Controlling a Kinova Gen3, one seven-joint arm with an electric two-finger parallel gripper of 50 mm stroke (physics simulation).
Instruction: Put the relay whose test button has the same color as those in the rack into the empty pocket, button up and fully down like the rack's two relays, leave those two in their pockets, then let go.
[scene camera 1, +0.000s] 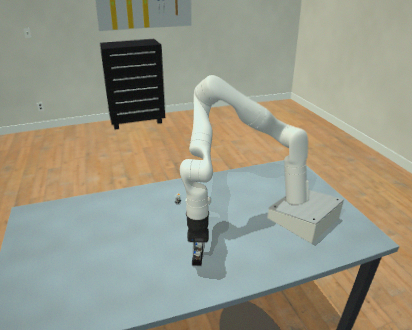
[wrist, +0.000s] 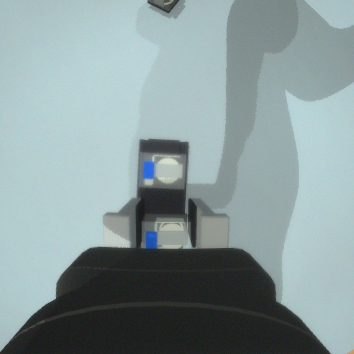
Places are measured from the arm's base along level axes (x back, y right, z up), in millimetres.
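Pixels of known places: gripper, between the fingertips: (scene camera 1: 198, 246) (wrist: 165, 214); arm's base, origin of its link: (scene camera 1: 296, 199).
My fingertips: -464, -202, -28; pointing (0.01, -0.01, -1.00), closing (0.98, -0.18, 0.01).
Observation:
Ahead of a thing's pixels: the offset from my fingertips to its top centre, as dx, dy, dz. "spot": to the spot under its first point. Level surfaces: height alone.
The black rack {-5, -3, -18} (scene camera 1: 197, 262) (wrist: 163, 200) stands on the table under the gripper. One clear-cased relay with a blue test button (scene camera 1: 196, 254) (wrist: 168, 171) sits in it, button up. The rack's other relay cannot be made out. My gripper (scene camera 1: 198, 242) (wrist: 165, 214) is shut on a relay with a blue test button {-2, -11, +25} (wrist: 165, 236), held button up, its lower part hidden. In the wrist view this relay is behind the seated one, in line with the rack. Its height and whether it touches the rack cannot be told.
A small relay-like part {-54, +350, +3} (scene camera 1: 178, 199) stands on the table {dz -41} (scene camera 1: 100, 240) behind and left of the gripper. Another pale part (scene camera 1: 209, 199) shows partly behind the wrist. A dark-edged part {spot: +25, +154, -23} (wrist: 165, 4) is cut off at the wrist view's top. The arm's base (scene camera 1: 305, 215) stands at the right.

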